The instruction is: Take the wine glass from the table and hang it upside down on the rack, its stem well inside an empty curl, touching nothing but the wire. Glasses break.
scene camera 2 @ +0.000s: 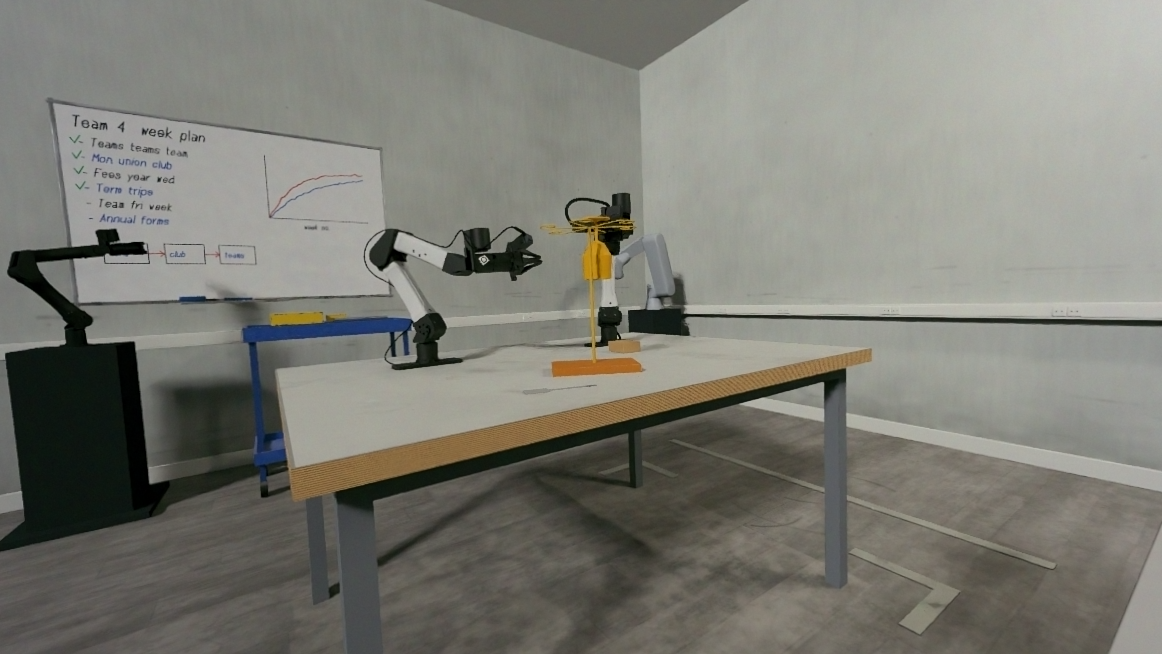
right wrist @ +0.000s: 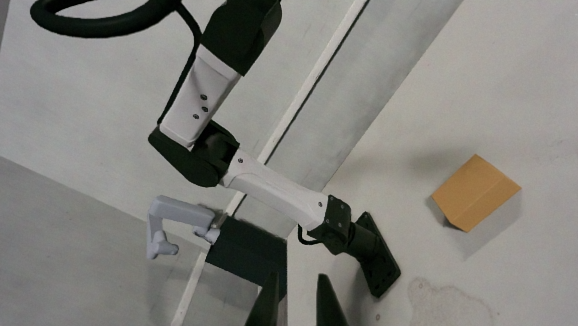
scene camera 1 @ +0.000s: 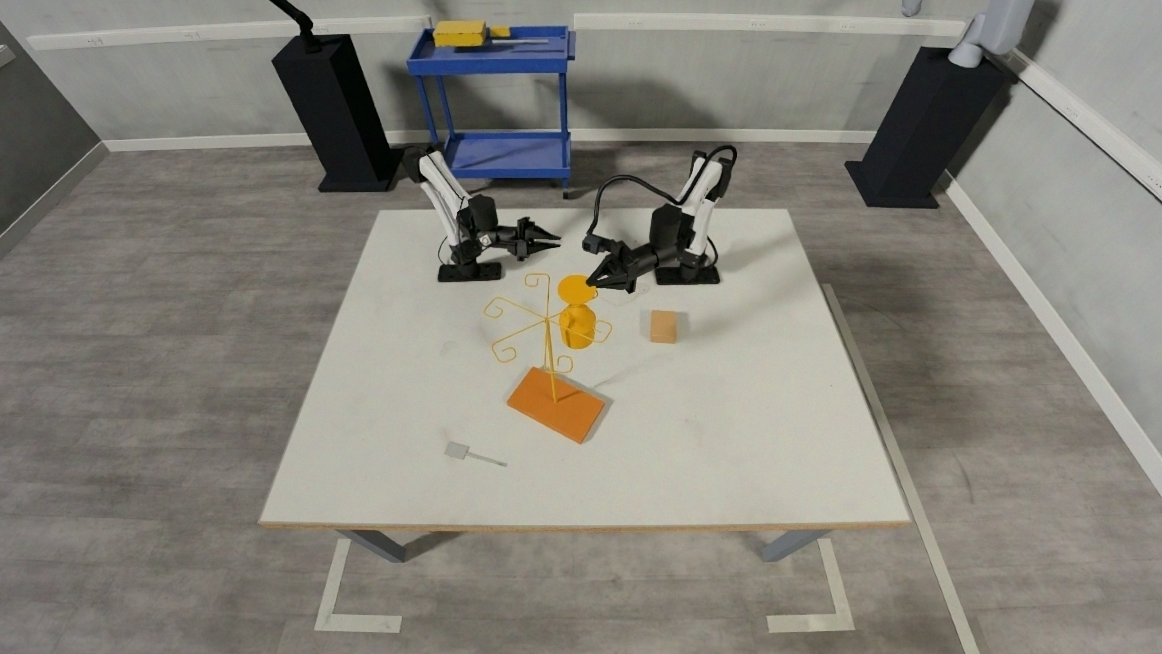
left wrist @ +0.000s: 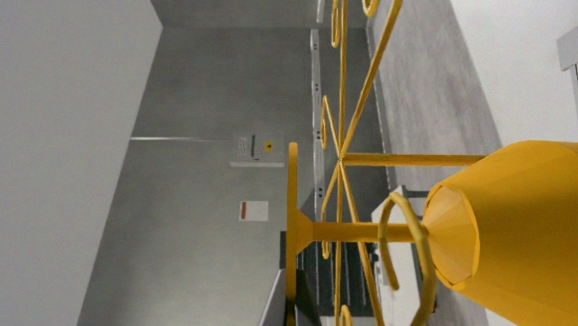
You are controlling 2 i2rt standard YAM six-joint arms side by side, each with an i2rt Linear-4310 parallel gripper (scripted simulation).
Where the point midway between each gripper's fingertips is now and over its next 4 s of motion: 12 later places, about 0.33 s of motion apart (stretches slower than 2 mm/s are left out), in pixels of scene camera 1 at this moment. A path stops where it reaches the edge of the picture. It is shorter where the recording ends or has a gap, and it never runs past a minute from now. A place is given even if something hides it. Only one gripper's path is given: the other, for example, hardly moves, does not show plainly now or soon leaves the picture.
My left gripper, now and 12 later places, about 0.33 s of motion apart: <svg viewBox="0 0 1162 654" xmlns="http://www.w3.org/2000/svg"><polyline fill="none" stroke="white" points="586,285 588,284 589,284 591,284 593,285 594,284 596,285 596,284 598,285 599,285 600,284 601,285 600,284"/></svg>
